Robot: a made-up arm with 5 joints.
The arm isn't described. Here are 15 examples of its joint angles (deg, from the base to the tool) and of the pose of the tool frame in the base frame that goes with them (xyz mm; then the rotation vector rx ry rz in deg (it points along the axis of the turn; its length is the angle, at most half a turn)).
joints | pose
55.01 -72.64 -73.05 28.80 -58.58 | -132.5 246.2 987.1 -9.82 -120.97 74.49
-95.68 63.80 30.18 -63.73 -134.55 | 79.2 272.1 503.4 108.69 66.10 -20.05
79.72 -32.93 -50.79 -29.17 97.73 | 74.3 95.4 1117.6 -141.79 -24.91 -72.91
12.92 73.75 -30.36 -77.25 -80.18 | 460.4 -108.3 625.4 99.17 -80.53 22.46
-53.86 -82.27 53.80 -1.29 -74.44 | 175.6 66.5 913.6 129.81 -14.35 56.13
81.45 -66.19 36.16 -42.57 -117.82 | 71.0 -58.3 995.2 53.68 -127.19 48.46
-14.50 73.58 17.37 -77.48 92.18 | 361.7 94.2 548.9 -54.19 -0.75 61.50
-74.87 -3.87 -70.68 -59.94 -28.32 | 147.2 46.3 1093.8 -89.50 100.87 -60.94
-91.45 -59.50 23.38 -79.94 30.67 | 120.3 -9.3 1005.1 83.24 -133.57 55.38
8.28 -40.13 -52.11 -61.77 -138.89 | -35.1 26.1 1100.5 -61.41 27.03 -142.12
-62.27 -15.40 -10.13 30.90 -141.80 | 223.1 255.2 939.3 151.75 39.02 -27.51
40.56 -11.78 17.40 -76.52 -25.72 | 219.1 -159.7 957.6 2.12 -105.38 23.88
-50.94 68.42 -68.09 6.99 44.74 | 394.0 362.6 753.8 -3.65 -18.47 85.38
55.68 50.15 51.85 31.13 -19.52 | 105.2 -96.5 525.7 82.82 63.60 -81.71
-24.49 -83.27 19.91 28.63 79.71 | 71.0 9.6 1027.8 -48.29 -53.74 46.23
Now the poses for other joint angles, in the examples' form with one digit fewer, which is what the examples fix.
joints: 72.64 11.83 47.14 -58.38 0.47
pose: 126 -262 750 5.2 -44.5 -45.2
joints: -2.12 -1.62 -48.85 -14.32 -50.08
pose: 298 -21 1093 71.4 -94.5 56.5
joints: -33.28 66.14 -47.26 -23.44 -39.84
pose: 484 221 691 80.2 -24.2 42.0
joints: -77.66 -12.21 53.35 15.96 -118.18
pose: 156 217 695 88.0 43.9 -26.2
